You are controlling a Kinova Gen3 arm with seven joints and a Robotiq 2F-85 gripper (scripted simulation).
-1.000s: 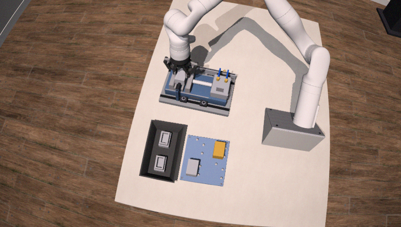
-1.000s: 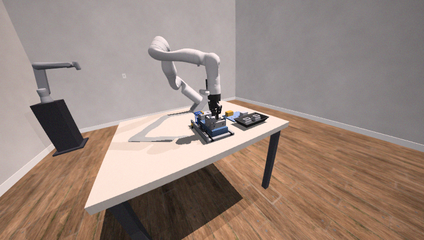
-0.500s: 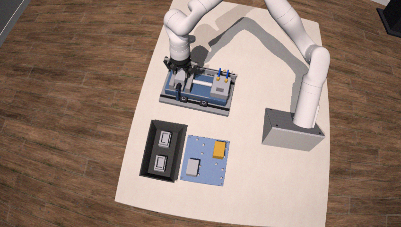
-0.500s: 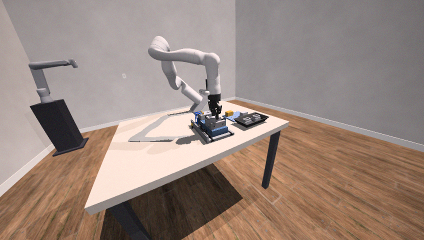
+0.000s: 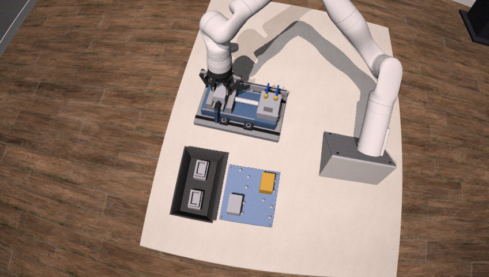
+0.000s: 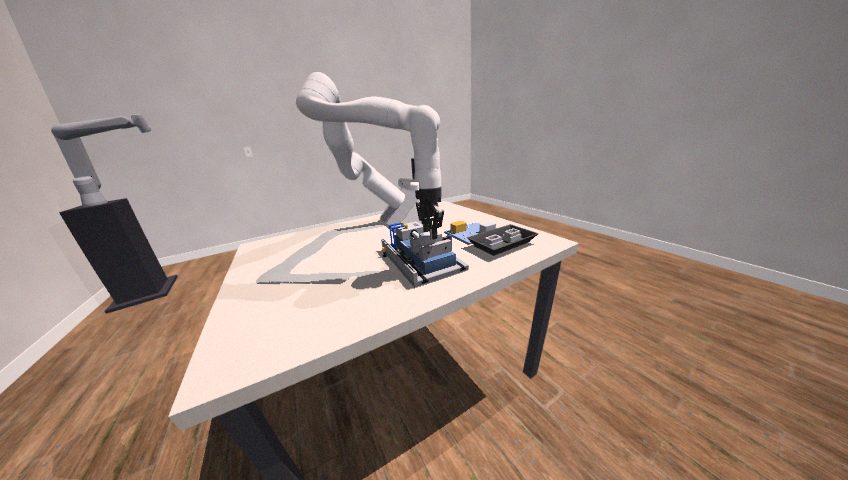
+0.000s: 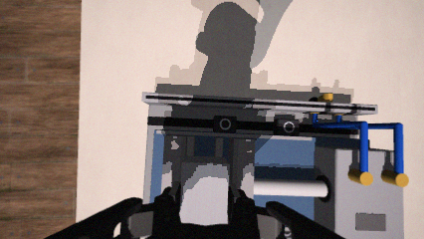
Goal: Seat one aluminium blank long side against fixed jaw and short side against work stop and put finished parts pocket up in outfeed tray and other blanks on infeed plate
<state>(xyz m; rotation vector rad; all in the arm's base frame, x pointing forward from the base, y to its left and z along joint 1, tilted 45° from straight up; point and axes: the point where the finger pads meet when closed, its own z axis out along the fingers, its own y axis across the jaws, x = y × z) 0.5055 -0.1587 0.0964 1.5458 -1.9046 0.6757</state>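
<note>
Now: the white rod 9 cm behind my hand, 1 cm to the left of it and 4 cm below it. From my hand the other things lie so: hose block 16 cm behind, 3 cm to the left, 4 cm below; blue vise 7 cm behind, 1 cm to the left, 8 cm below; brass blank 17 cm behind, 28 cm to the left, 10 cm below.
</note>
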